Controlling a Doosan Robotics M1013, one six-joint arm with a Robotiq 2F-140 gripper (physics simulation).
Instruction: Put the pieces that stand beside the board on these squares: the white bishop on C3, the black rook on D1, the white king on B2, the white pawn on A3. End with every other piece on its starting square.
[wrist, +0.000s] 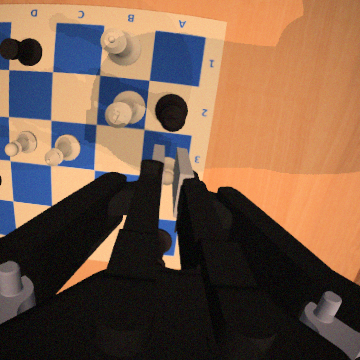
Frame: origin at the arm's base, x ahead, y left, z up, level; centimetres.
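Seen in the pictures: gripper, fingertip midpoint: (167, 162).
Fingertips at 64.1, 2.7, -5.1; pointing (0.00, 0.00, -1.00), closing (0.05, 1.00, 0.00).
Pixels of each thing's middle, then the offset from my fingertips to it, as dx, dy, dz. "spot": a spot on its surface instead. Level surfaces: height alone.
- white pawn at the middle of its body: (166, 173) +0.7, +0.0, +0.5
- white king at the middle of its body: (122, 111) -3.9, -3.4, +2.1
- board at a spot on its surface: (214, 75) spot: -6.9, +2.9, -1.1
- dark piece at the middle of its body: (156, 257) +7.7, -0.3, +1.6
- wooden table at its surface level: dz -1.6
My gripper (167, 162) is shut on a white pawn (168, 172), whose pale body shows between the fingertips over the blue square A3; its height above the board is hard to tell. The white king (119, 114) stands on B2. A small white piece (67, 149), perhaps the bishop, stands on C3. A black piece (29, 52), its type unclear from above, stands on D1. The board (214, 75) has its A side at the right and row 1 at the top.
A white piece (120, 46) stands on B1, a black piece (171, 112) on A2 and a small white piece (25, 142) on D3. A dark piece (163, 241) near A5 is partly hidden by the gripper. The wooden table (280, 110) lies right of the board.
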